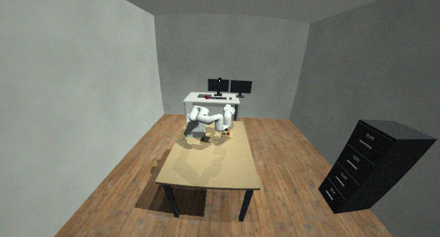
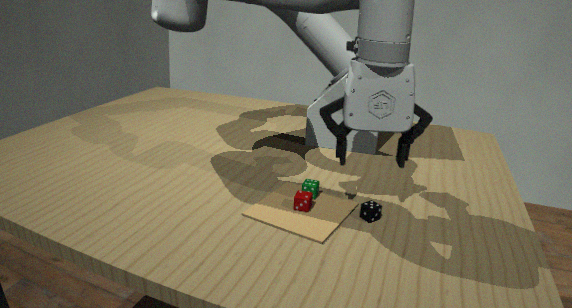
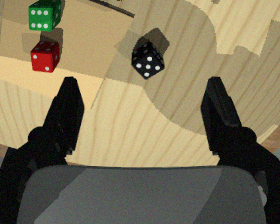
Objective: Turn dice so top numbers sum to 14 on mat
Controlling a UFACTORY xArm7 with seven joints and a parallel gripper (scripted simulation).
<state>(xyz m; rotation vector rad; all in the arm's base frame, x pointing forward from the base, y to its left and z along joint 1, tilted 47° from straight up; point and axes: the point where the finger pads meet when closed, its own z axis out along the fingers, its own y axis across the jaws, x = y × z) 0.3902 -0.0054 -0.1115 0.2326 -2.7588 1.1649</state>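
The black die is 80 mm below my hand, 20 mm ahead of it and 10 mm to the left of it. The rest, counted from my hand: red die 100 mm to the right, 80 mm below, 30 mm ahead; then green die 100 mm to the right, 80 mm below, 20 mm behind; then tan mat 100 mm to the right, 90 mm below, 30 mm ahead.
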